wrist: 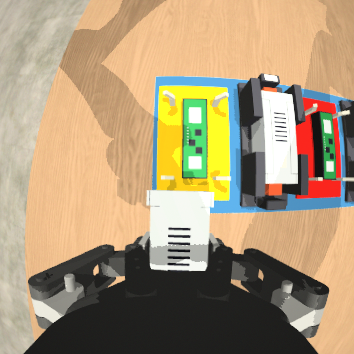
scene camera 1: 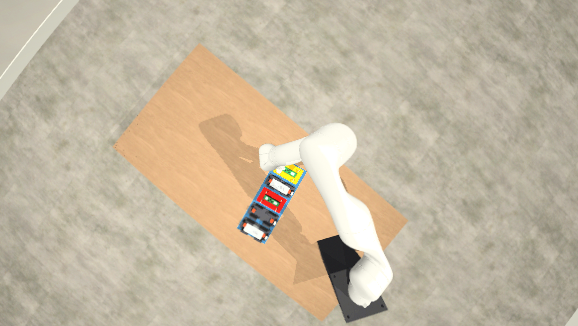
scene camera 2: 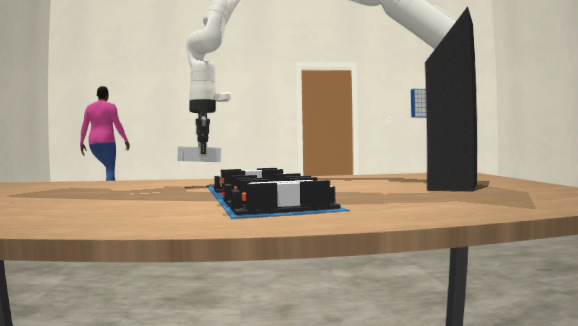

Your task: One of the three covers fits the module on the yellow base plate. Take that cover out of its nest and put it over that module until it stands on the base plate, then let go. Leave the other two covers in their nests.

Scene:
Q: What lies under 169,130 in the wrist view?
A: A yellow base plate.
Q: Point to a red base plate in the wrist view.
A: At 304,139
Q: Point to a blue mat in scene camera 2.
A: At 318,196

